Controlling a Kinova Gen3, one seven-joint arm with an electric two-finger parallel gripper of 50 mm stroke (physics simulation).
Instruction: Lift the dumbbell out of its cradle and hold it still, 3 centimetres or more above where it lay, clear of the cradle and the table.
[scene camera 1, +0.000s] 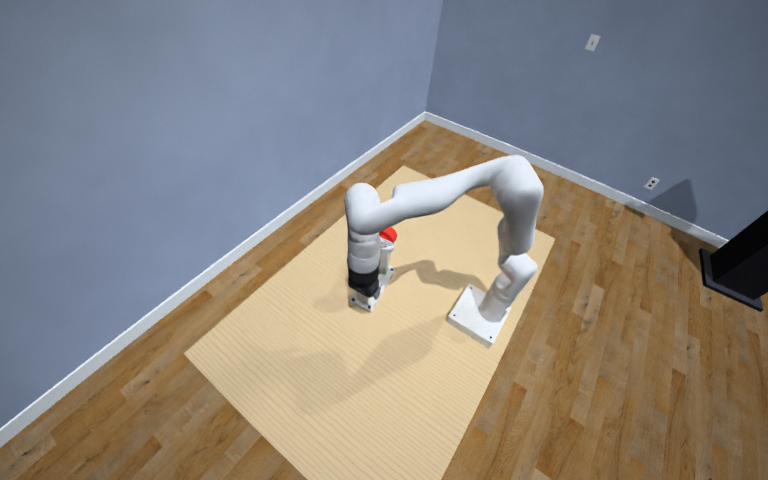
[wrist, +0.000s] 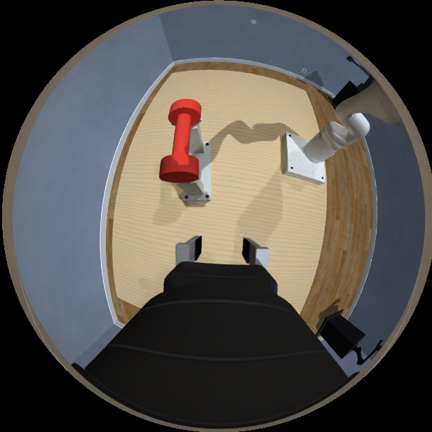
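Pixels of known places: gripper, fingertip midpoint: (scene camera 1: 368, 291); arm's base, origin of the base link: (scene camera 1: 490, 311).
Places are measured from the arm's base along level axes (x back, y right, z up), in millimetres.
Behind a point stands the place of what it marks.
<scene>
The red dumbbell (scene camera 1: 387, 234) {x -446, y -59, z 213 mm} (wrist: 181, 137) rests on the two uprights of the white cradle (scene camera 1: 361, 302) {x -447, y -222, z -39 mm} (wrist: 205, 170). In the wrist view it lies lengthwise up the picture, left of centre, with its bar between two thick round ends. In the scene view the arm hides most of it and one red end shows. My gripper (wrist: 221, 245) is open and empty, pointing down. In the wrist view its fingers are below and to the right of the dumbbell, apart from it. In the scene view the fingertips are hard to make out near the cradle's front end.
The light wooden table top (scene camera 1: 339, 418) {x -272, y -600, z -48 mm} (wrist: 235, 95) bears the cradle and the arm's white base plate (scene camera 1: 470, 316) {x -59, y -63, z 0 mm} (wrist: 302, 172), which stands to the right of the cradle. A black stand (scene camera 1: 741, 266) (wrist: 341, 334) is on the floor beyond the table. Blue walls stand behind.
</scene>
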